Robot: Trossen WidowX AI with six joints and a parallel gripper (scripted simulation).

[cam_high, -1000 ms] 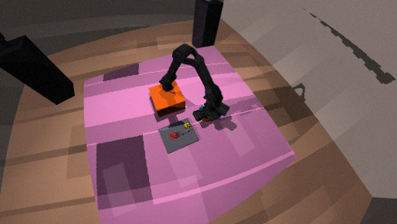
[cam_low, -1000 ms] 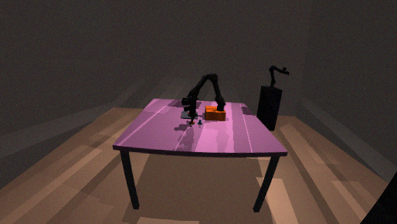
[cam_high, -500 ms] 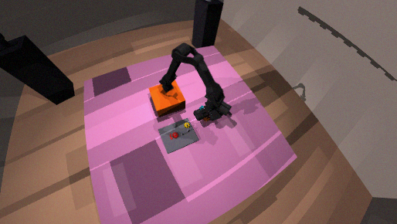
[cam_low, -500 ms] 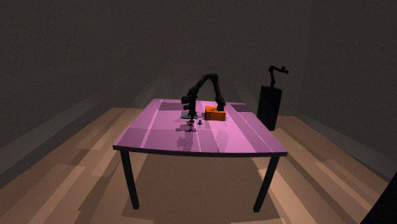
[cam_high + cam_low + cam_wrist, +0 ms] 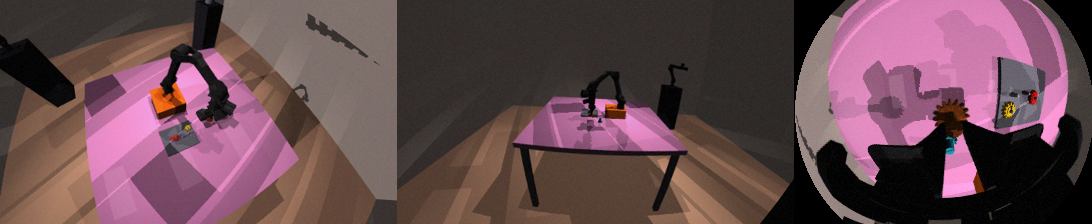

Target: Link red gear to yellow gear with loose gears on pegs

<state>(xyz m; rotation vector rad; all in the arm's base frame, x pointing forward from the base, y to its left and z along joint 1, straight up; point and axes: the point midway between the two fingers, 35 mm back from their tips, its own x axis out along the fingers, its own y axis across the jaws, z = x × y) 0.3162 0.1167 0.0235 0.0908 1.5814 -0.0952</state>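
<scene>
The red gear lies 24 cm to the right of my gripper tip, 6 cm below it and 2 cm behind it. From my gripper tip the other things lie so: teal gear: 8 cm behind, 6 cm below, 2 cm to the left; orange gear: 1 cm below; yellow gear: 14 cm to the right, 6 cm below, 4 cm behind.
</scene>
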